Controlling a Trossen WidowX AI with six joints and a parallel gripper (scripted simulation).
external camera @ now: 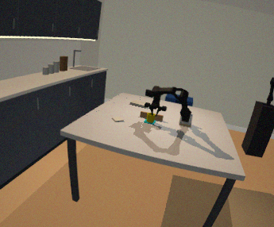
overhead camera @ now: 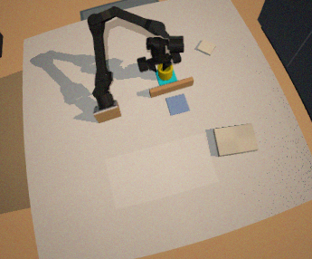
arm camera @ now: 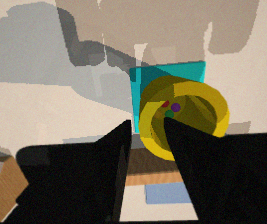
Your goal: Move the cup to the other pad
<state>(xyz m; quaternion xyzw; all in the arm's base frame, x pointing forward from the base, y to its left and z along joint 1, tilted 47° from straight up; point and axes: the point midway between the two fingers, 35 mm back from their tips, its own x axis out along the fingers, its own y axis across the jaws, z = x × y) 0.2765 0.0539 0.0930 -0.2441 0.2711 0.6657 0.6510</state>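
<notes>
My gripper tip is now 20 mm short of the yellow cup and 20 mm above it. From my gripper tip the other things lie so: wooden bar 80 mm to the right, 40 mm below, 30 mm ahead; then beige tile 290 mm ahead, 110 mm to the left, 50 mm below; then blue pad 160 mm to the right, 70 mm below, 30 mm ahead.
</notes>
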